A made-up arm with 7 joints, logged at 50 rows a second.
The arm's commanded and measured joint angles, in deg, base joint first. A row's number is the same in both.
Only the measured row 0 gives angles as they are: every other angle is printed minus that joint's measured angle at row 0.
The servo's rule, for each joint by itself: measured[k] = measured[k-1] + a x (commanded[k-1-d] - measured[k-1]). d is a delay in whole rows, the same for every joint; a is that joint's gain. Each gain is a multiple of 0.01, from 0.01 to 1. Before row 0 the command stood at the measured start. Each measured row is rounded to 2 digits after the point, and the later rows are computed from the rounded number. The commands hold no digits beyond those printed.
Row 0, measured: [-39.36, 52.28, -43.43, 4.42, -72.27, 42.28, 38.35]
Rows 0 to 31, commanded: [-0.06, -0.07, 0.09, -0.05, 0.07, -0.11, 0.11]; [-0.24, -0.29, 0.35, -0.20, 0.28, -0.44, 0.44]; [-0.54, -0.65, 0.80, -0.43, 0.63, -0.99, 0.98]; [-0.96, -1.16, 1.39, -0.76, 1.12, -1.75, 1.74]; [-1.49, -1.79, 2.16, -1.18, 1.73, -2.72, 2.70]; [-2.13, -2.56, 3.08, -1.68, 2.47, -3.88, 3.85]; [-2.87, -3.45, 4.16, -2.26, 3.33, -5.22, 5.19]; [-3.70, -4.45, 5.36, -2.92, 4.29, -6.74, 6.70]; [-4.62, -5.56, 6.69, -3.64, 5.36, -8.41, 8.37]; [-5.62, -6.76, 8.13, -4.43, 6.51, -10.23, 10.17]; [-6.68, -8.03, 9.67, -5.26, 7.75, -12.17, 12.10]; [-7.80, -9.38, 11.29, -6.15, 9.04, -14.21, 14.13]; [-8.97, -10.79, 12.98, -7.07, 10.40, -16.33, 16.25]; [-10.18, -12.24, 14.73, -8.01, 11.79, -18.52, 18.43]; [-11.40, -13.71, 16.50, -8.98, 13.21, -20.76, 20.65]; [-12.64, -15.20, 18.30, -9.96, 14.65, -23.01, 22.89]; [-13.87, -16.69, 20.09, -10.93, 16.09, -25.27, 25.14]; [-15.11, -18.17, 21.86, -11.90, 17.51, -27.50, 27.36]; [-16.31, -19.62, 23.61, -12.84, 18.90, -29.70, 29.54]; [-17.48, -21.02, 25.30, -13.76, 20.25, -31.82, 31.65]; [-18.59, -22.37, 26.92, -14.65, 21.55, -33.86, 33.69]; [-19.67, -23.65, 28.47, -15.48, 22.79, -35.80, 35.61]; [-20.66, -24.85, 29.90, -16.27, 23.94, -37.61, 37.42]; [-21.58, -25.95, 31.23, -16.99, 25.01, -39.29, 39.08]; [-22.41, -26.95, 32.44, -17.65, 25.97, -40.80, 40.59]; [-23.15, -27.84, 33.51, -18.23, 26.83, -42.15, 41.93]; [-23.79, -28.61, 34.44, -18.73, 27.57, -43.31, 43.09]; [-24.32, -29.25, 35.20, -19.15, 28.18, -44.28, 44.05]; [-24.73, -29.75, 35.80, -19.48, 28.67, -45.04, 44.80]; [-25.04, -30.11, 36.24, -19.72, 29.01, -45.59, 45.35]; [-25.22, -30.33, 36.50, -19.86, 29.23, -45.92, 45.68]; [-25.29, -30.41, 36.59, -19.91, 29.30, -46.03, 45.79]
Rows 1 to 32, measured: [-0.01, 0.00, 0.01, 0.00, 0.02, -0.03, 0.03]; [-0.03, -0.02, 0.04, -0.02, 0.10, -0.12, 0.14]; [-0.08, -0.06, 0.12, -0.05, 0.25, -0.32, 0.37]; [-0.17, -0.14, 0.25, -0.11, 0.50, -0.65, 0.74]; [-0.30, -0.26, 0.44, -0.20, 0.86, -1.13, 1.27]; [-0.48, -0.42, 0.70, -0.32, 1.33, -1.76, 1.97]; [-0.72, -0.63, 1.05, -0.48, 1.91, -2.56, 2.84]; [-1.02, -0.90, 1.48, -0.68, 2.60, -3.52, 3.88]; [-1.38, -1.23, 2.00, -0.92, 3.40, -4.64, 5.09]; [-1.80, -1.62, 2.61, -1.20, 4.30, -5.93, 6.46]; [-2.29, -2.07, 3.32, -1.52, 5.30, -7.37, 7.98]; [-2.84, -2.58, 4.12, -1.89, 6.38, -8.94, 9.64]; [-3.45, -3.15, 5.01, -2.30, 7.55, -10.64, 11.42]; [-4.12, -3.79, 5.98, -2.76, 8.78, -12.45, 13.31]; [-4.85, -4.48, 7.03, -3.26, 10.06, -14.36, 15.29]; [-5.63, -5.23, 8.16, -3.80, 11.39, -16.35, 17.34]; [-6.45, -6.03, 9.35, -4.37, 12.75, -18.40, 19.45]; [-7.32, -6.88, 10.60, -4.97, 14.13, -20.49, 21.59]; [-8.22, -7.77, 11.90, -5.60, 15.51, -22.61, 23.74]; [-9.15, -8.70, 13.24, -6.25, 16.88, -24.73, 25.88]; [-10.09, -9.66, 14.61, -6.92, 18.23, -26.83, 27.99]; [-11.05, -10.64, 16.00, -7.60, 19.55, -28.89, 30.05]; [-12.01, -11.63, 17.39, -8.29, 20.82, -30.90, 32.04]; [-12.97, -12.63, 18.77, -8.99, 22.04, -32.83, 33.94]; [-13.91, -13.63, 20.14, -9.68, 23.18, -34.66, 35.74]; [-14.83, -14.62, 21.48, -10.36, 24.24, -36.38, 37.41]; [-15.73, -15.60, 22.78, -11.03, 25.21, -37.97, 38.94]; [-16.59, -16.56, 24.02, -11.68, 26.07, -39.42, 40.32]; [-17.40, -17.48, 25.20, -12.30, 26.82, -40.71, 41.53]; [-18.16, -18.36, 26.30, -12.89, 27.46, -41.83, 42.56]; [-18.87, -19.20, 27.32, -13.45, 27.97, -42.77, 43.40]; [-19.51, -19.98, 28.25, -13.97, 28.36, -43.52, 44.05]
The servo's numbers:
d 0
a 0.10 0.07 0.10 0.08 0.29 0.23 0.27

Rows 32 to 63, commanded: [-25.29, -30.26, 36.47, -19.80, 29.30, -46.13, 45.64]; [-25.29, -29.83, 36.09, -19.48, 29.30, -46.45, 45.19]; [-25.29, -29.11, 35.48, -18.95, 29.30, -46.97, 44.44]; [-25.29, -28.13, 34.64, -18.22, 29.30, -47.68, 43.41]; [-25.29, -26.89, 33.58, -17.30, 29.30, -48.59, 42.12]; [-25.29, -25.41, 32.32, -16.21, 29.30, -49.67, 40.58]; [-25.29, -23.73, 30.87, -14.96, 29.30, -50.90, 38.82]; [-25.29, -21.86, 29.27, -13.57, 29.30, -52.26, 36.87]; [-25.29, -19.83, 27.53, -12.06, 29.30, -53.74, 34.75]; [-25.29, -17.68, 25.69, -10.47, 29.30, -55.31, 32.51]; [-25.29, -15.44, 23.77, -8.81, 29.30, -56.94, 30.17]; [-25.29, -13.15, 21.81, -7.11, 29.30, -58.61, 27.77]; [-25.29, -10.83, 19.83, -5.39, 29.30, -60.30, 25.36]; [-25.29, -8.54, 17.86, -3.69, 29.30, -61.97, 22.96]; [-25.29, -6.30, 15.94, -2.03, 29.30, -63.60, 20.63]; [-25.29, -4.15, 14.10, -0.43, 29.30, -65.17, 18.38]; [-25.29, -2.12, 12.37, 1.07, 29.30, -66.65, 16.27]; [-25.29, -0.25, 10.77, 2.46, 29.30, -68.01, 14.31]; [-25.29, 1.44, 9.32, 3.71, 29.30, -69.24, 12.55]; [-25.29, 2.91, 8.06, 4.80, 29.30, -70.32, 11.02]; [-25.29, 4.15, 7.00, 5.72, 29.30, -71.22, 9.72]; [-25.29, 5.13, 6.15, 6.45, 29.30, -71.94, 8.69]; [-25.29, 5.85, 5.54, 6.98, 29.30, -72.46, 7.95]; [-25.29, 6.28, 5.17, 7.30, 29.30, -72.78, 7.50]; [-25.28, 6.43, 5.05, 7.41, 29.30, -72.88, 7.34]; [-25.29, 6.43, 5.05, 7.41, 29.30, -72.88, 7.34]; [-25.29, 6.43, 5.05, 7.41, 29.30, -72.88, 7.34]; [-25.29, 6.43, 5.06, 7.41, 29.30, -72.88, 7.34]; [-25.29, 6.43, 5.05, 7.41, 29.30, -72.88, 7.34]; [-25.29, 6.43, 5.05, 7.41, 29.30, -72.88, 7.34]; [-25.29, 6.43, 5.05, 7.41, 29.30, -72.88, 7.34]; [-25.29, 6.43, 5.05, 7.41, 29.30, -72.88, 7.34]
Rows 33 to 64, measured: [-20.09, -20.70, 29.07, -14.44, 28.63, -44.12, 44.48]; [-20.61, -21.34, 29.77, -14.84, 28.82, -44.66, 44.67]; [-21.08, -21.88, 30.34, -15.17, 28.96, -45.19, 44.61]; [-21.50, -22.32, 30.77, -15.41, 29.06, -45.76, 44.29]; [-21.88, -22.64, 31.05, -15.56, 29.13, -46.41, 43.70]; [-22.22, -22.83, 31.18, -15.61, 29.18, -47.16, 42.86]; [-22.53, -22.89, 31.15, -15.56, 29.21, -48.02, 41.77]; [-22.81, -22.82, 30.96, -15.40, 29.24, -49.00, 40.45]; [-23.06, -22.61, 30.62, -15.13, 29.26, -50.09, 38.91]; [-23.28, -22.26, 30.13, -14.76, 29.27, -51.29, 37.18]; [-23.48, -21.78, 29.49, -14.28, 29.28, -52.59, 35.29]; [-23.66, -21.18, 28.72, -13.71, 29.29, -53.97, 33.26]; [-23.82, -20.46, 27.83, -13.04, 29.29, -55.43, 31.13]; [-23.97, -19.63, 26.83, -12.29, 29.29, -56.93, 28.92]; [-24.10, -18.70, 25.74, -11.47, 29.29, -58.46, 26.68]; [-24.22, -17.68, 24.58, -10.59, 29.29, -60.00, 24.44]; [-24.33, -16.59, 23.36, -9.66, 29.29, -61.53, 22.23]; [-24.43, -15.45, 22.10, -8.69, 29.29, -63.02, 20.09]; [-24.52, -14.27, 20.82, -7.70, 29.29, -64.45, 18.05]; [-24.60, -13.07, 19.54, -6.70, 29.29, -65.80, 16.15]; [-24.67, -11.86, 18.29, -5.71, 29.29, -67.05, 14.41]; [-24.73, -10.67, 17.08, -4.74, 29.29, -68.17, 12.87]; [-24.79, -9.51, 15.93, -3.80, 29.29, -69.16, 11.54]; [-24.84, -8.40, 14.85, -2.91, 29.29, -69.99, 10.45]; [-24.88, -7.36, 13.87, -2.08, 29.29, -70.65, 9.61]; [-24.92, -6.39, 12.99, -1.32, 29.29, -71.16, 9.00]; [-24.96, -5.49, 12.20, -0.62, 29.29, -71.56, 8.55]; [-24.99, -4.66, 11.49, 0.02, 29.29, -71.86, 8.22]; [-25.02, -3.88, 10.85, 0.61, 29.29, -72.09, 7.98]; [-25.05, -3.16, 10.27, 1.15, 29.29, -72.27, 7.81]; [-25.07, -2.49, 9.75, 1.65, 29.29, -72.41, 7.68]; [-25.09, -1.87, 9.28, 2.11, 29.29, -72.52, 7.59]
